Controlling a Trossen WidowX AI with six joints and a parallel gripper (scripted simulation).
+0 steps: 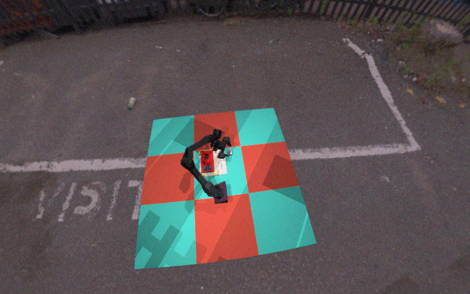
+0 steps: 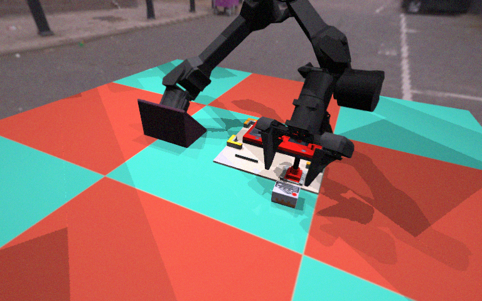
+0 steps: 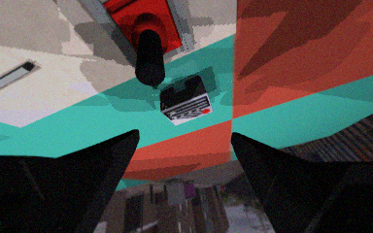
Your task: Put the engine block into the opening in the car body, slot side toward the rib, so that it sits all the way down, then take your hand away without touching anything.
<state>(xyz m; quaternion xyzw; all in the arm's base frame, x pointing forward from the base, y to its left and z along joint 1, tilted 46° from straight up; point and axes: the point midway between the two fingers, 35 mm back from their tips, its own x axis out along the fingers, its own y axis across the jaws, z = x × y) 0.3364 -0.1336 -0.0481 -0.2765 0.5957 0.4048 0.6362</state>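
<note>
The grey engine block is 40 mm below my gripper tip and 10 mm ahead of it.
</note>
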